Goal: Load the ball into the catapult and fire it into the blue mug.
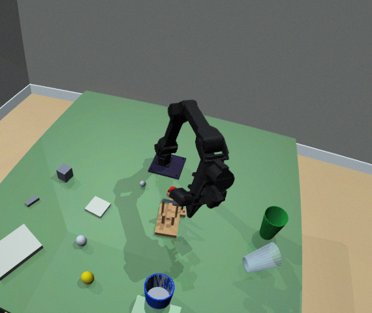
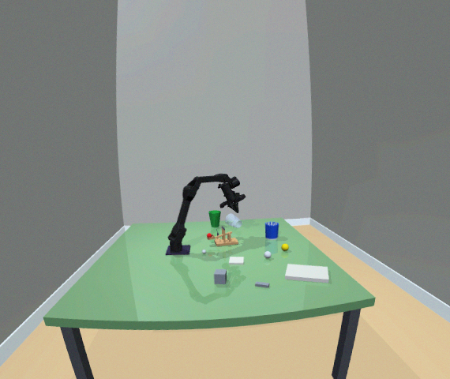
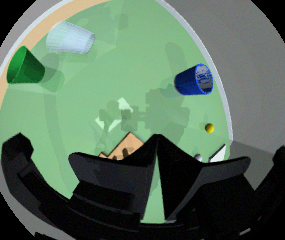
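The red ball lies 190 mm behind my gripper tip, 120 mm below it and 100 mm to the right of it. From my gripper tip the other things lie so: blue mug (220 mm ahead, 150 mm below, 20 mm to the right); then small white ball (240 mm to the right, 220 mm behind, 170 mm below); then wooden catapult (130 mm below, 120 mm behind, 70 mm to the right).
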